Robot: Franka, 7 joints.
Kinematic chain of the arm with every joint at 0, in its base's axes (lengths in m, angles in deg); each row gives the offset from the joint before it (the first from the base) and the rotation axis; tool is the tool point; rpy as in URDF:
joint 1: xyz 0 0 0.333 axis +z
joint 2: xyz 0 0 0 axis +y
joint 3: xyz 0 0 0.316 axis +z
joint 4: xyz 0.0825 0 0 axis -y
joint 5: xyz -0.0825 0 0.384 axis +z
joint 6: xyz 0 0 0 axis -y
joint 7: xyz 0.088 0 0 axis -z
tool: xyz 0 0 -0.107 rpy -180 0 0
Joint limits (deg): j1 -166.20..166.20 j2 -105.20..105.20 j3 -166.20..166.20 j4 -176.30..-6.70 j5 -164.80..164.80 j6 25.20..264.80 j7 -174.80..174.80
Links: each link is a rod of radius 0.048 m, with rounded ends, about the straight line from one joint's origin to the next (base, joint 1, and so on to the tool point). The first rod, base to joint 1, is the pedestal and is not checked.
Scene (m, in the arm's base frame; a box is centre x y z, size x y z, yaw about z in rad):
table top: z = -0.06
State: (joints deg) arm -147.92 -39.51 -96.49 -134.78 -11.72 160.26 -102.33
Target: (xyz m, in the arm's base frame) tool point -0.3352 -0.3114 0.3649
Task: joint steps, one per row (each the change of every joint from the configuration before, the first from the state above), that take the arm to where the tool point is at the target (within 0.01 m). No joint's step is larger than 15 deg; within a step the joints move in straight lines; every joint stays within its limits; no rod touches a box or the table.
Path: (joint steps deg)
1: 14.10 5.68 12.23 -3.59 -1.17 -0.25 0.00
2: 14.10 5.67 12.23 -3.59 -1.16 -0.24 0.00
3: 14.10 5.68 12.23 -3.58 -1.17 -0.25 0.00
4: 14.10 5.67 12.23 -3.59 -1.17 -0.25 0.00

